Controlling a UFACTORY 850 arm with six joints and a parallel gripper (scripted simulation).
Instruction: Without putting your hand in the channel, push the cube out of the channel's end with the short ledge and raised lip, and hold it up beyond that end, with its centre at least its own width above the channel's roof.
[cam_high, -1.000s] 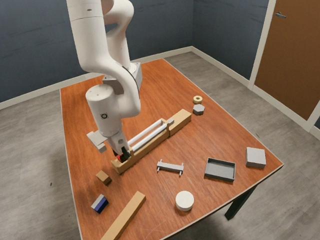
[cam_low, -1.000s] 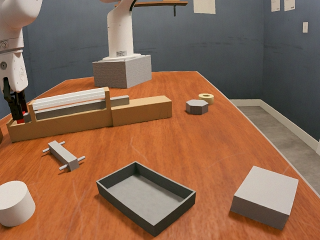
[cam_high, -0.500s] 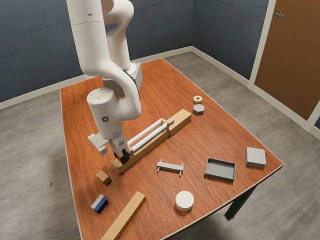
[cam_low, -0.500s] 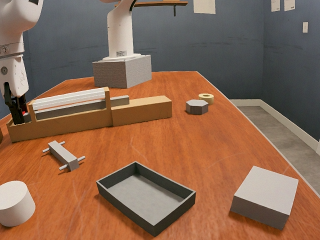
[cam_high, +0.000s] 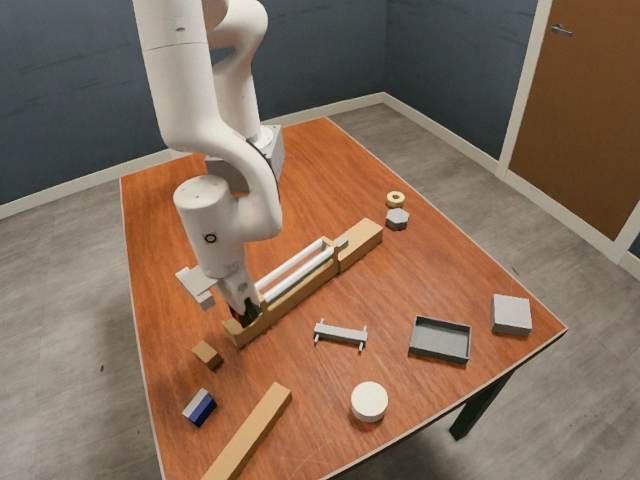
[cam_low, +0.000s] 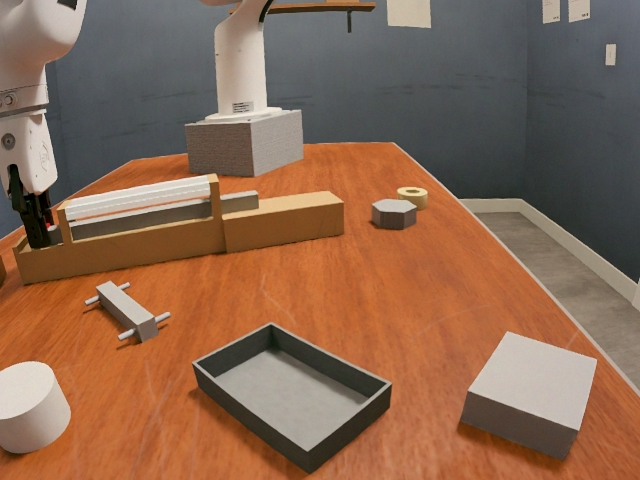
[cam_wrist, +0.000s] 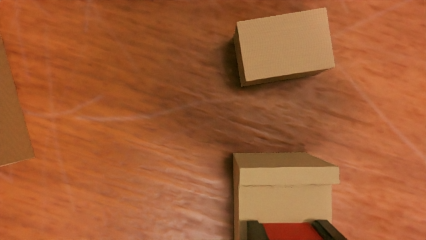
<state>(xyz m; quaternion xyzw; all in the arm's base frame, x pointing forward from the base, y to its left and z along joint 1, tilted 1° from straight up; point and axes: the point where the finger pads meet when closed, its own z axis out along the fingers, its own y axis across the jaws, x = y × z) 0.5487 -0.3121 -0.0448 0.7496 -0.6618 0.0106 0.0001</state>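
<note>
The tan cube is 10 cm to the right of my hand, 5 cm below it and 1 cm ahead of it. Also, from my hand: blue-white block: 17 cm to the right, 11 cm ahead, 5 cm below; then red cube: 1 cm below; then grey pegged block: 15 cm to the left, 14 cm ahead, 6 cm below.
</note>
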